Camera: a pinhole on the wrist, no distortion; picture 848 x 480 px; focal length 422.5 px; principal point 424.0 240.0 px. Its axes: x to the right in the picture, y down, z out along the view. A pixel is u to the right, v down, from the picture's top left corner.
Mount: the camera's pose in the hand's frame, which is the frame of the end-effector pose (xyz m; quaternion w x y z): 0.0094 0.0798 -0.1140 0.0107 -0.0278 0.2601 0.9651
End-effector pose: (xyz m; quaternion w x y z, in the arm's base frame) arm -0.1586 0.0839 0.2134 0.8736 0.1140 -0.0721 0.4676
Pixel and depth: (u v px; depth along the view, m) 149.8 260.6 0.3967
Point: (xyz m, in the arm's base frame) -0.2447 0.3538 0.5493
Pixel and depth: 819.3 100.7 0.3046
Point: -0.5862 0.0056 0.2679
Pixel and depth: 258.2 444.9 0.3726
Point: -0.1838 0.1661 0.5541
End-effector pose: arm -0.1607 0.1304 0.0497 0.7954 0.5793 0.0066 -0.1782
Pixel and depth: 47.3 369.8 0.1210
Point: -0.0294 0.1144 0.1300
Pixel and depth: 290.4 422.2 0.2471
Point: -0.0919 -0.0052 0.1883
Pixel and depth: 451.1 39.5 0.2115
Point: -0.0948 0.1897 0.3087
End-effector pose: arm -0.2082 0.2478 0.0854 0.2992 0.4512 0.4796 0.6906
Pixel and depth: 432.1 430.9 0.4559
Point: 0.1541 0.3264 0.2487
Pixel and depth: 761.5 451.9 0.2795
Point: 0.0575 0.0877 0.1256
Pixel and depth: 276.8 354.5 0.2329
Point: -0.1249 0.3102 0.2599
